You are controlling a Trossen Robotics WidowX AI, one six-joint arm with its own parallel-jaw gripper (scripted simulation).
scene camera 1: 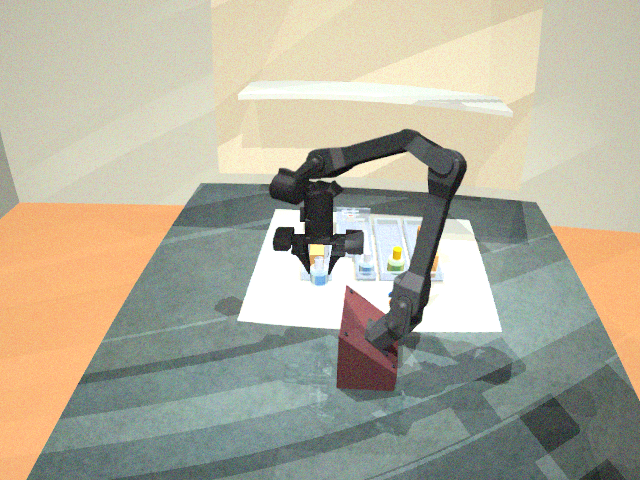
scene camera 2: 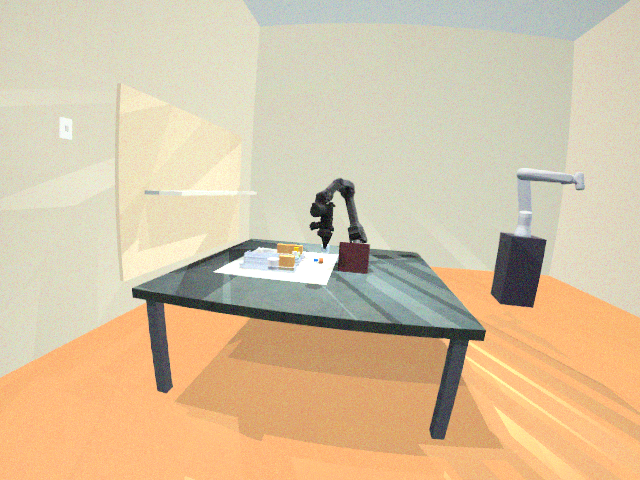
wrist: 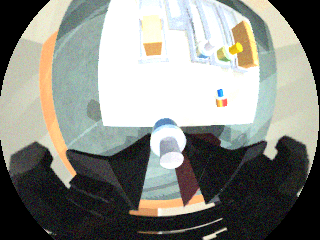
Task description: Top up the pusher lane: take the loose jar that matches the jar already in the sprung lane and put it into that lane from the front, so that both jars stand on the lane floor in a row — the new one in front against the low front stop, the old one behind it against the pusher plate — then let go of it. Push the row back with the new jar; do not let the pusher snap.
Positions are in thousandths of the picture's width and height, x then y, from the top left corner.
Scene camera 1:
gripper: 499,570
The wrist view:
gripper: 523,569
pale jar: 527,590, held by the gripper
